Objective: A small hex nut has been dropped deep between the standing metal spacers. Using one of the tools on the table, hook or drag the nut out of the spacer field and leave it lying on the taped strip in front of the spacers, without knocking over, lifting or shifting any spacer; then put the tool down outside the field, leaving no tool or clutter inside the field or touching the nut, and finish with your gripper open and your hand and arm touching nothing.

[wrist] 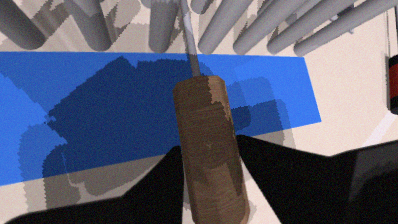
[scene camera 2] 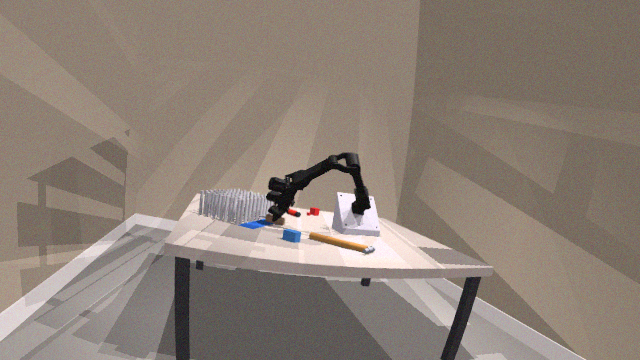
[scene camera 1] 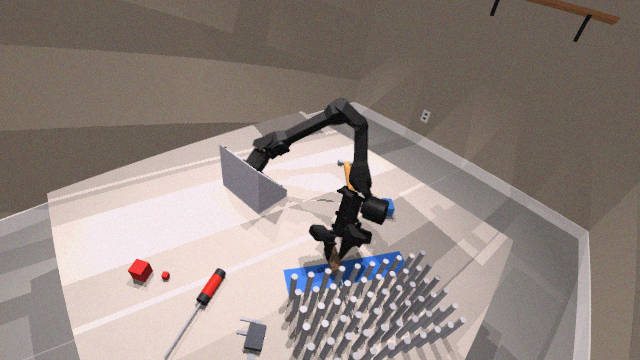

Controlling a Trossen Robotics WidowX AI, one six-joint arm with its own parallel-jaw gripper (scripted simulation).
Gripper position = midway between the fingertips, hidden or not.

Observation:
In view: my gripper (scene camera 1: pixel 333 259) and a blue taped strip (scene camera 1: pixel 363 262).
My gripper also shows in the wrist view (wrist: pixel 208 146). The blue taped strip shows as well in the wrist view (wrist: pixel 74 111).

